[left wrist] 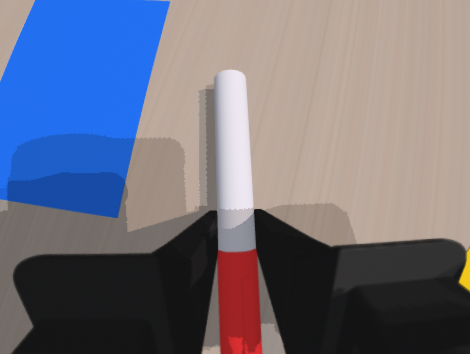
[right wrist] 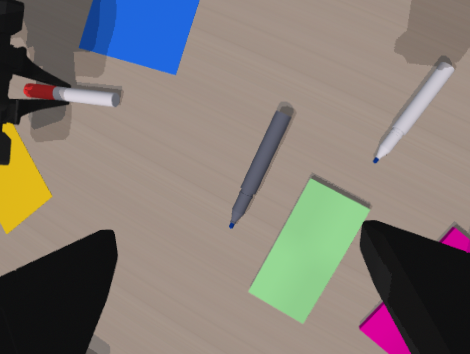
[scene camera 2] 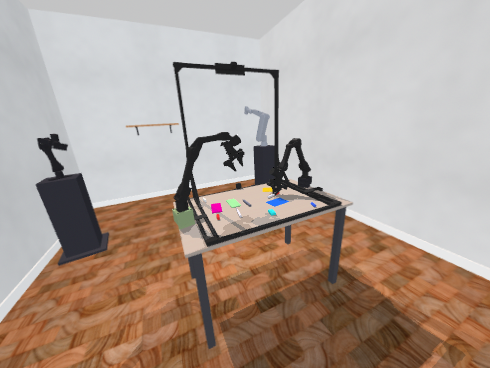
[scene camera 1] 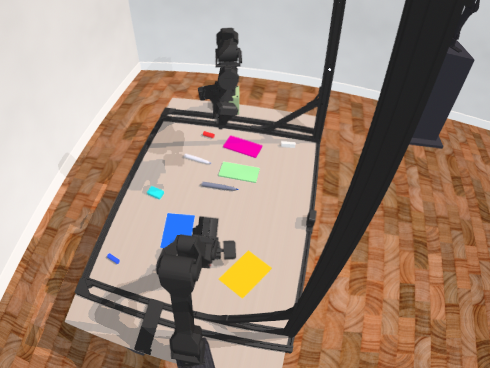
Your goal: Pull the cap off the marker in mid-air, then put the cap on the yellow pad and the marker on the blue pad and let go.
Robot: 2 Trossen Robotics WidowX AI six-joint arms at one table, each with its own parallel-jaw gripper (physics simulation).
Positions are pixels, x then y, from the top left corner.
Scene:
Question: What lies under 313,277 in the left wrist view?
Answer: My left gripper.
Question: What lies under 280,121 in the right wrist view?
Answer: A grey marker.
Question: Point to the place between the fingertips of my right gripper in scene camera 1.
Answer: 217,124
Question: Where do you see a blue pad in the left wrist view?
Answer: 80,80

